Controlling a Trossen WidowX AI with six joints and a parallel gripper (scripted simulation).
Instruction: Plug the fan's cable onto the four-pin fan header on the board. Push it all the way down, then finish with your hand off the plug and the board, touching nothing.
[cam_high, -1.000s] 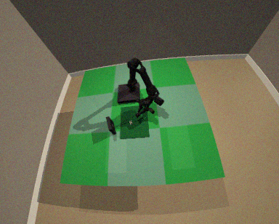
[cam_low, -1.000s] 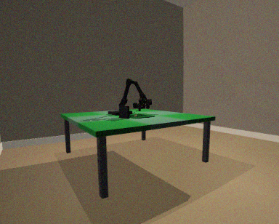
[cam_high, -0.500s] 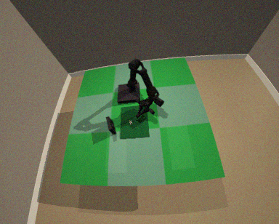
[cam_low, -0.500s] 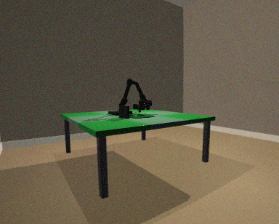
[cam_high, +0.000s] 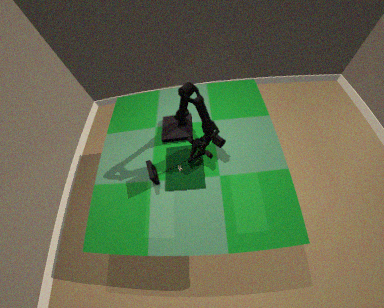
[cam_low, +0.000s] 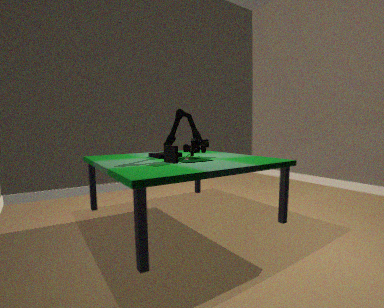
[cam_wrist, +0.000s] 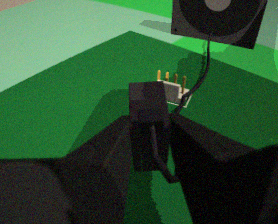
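Right now my gripper tip is 3 cm short of the dark green board, 5 cm to the left of it and 7 cm above it. Round my gripper tip: black fan: 10 cm ahead, 21 cm to the right, 1 cm above; fan plug: 1 cm below.
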